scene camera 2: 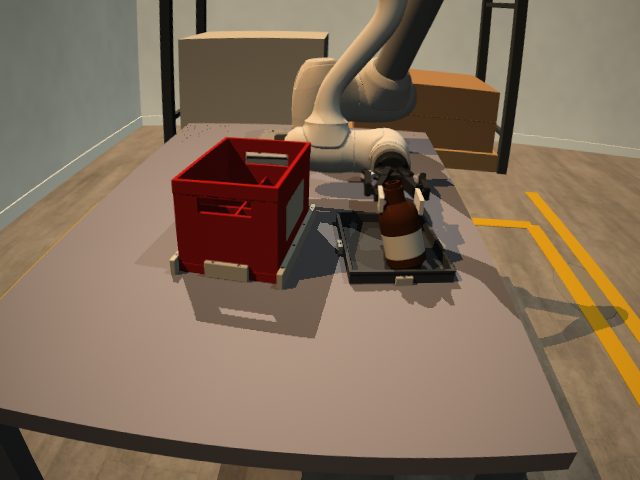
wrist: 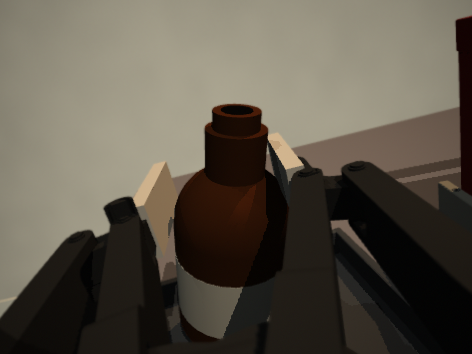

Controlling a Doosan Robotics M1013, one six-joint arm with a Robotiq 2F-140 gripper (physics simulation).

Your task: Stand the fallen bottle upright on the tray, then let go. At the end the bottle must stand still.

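Places are measured from the arm's base along level axes (x ahead, y left, z up), in centimetres.
Pixels of known places: gripper, between the fingertips: [scene camera 2: 401,206] [wrist: 221,168].
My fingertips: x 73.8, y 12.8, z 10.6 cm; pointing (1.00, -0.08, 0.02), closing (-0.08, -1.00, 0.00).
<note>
Ahead of a thing's pixels: the offset from my fingertips to its top centre. Level surfaces: height alone.
A brown bottle @(dx -1.1, dy +0.3, dz +4.0 cm) [scene camera 2: 402,219] [wrist: 227,220] with a pale label is near upright, its neck leaning slightly to the left in the scene view. Its base is over the near right part of the dark tray @(dx -7.4, dy +0.2, dz -9.9 cm) [scene camera 2: 402,276], low at the tray floor; whether it touches the floor is hard to tell. My gripper [scene camera 2: 401,200] [wrist: 221,168] comes from behind and is shut on the bottle, with a pale finger pad on each side at the shoulder below the neck. In the wrist view the dark finger links hide part of the bottle's lower body.
A red crate @(dx -9.5, dy -27.4, dz +5.1 cm) [scene camera 2: 227,232] [wrist: 466,100] stands left of the tray, held by pale and grey guide rails on the table @(dz -12.4 cm) [scene camera 2: 289,382]. Small pale blocks sit at the tray's near and left edges. Large boxes [scene camera 2: 253,77] [scene camera 2: 454,103] stand behind the table.
</note>
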